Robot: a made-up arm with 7 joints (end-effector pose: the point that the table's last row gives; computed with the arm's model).
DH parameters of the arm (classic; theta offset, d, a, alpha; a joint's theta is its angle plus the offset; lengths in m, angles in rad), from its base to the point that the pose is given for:
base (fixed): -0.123 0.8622 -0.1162 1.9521
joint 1: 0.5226 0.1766 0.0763 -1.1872
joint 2: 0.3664 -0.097 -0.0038 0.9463
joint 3: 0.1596 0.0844 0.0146 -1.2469
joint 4: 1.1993 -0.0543 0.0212 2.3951
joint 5: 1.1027 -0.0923 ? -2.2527
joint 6: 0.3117 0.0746 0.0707 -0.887
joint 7: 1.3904 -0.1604 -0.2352 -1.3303
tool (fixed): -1.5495 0.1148 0 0
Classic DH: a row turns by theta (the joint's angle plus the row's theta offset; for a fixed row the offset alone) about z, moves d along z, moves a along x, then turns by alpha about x.
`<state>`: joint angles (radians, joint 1 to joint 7).
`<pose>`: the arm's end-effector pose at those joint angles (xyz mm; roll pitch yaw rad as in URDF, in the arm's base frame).
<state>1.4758 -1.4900 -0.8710 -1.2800 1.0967 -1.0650 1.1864</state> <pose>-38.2 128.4 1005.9 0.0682 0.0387 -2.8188</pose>
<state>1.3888 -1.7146 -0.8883 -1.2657 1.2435 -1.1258 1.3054</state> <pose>-13.7 104.3 1057.0 -0.1702 -0.0269 -2.7722</pose>
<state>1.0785 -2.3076 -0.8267 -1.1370 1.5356 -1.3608 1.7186</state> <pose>112.0 56.9 1063.1 -0.6205 -0.3193 -2.6656</pose>
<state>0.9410 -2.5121 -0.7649 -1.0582 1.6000 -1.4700 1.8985</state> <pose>157.1 59.0 1017.7 -0.7156 -0.4833 -2.6162</pose>
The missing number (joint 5, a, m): -0.0573
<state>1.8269 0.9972 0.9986 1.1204 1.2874 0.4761 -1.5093</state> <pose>-74.5 -97.8 1069.5 -1.4942 -0.6871 -2.1451</pose>
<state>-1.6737 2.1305 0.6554 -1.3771 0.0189 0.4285 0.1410</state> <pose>-6.2 33.8 518.0 1.9438 0.4351 -2.0956</pose>
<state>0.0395 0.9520 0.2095 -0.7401 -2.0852 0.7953 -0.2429</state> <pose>-93.2 5.9 987.2 -0.7138 0.0044 -2.4177</pose>
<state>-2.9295 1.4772 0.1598 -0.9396 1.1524 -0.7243 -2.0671</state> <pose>-75.7 48.8 801.7 -2.8822 0.0476 -1.3172</pose>
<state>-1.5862 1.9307 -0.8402 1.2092 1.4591 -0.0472 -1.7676</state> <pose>-231.1 -206.2 634.4 0.5356 0.1300 -0.5292</pose>
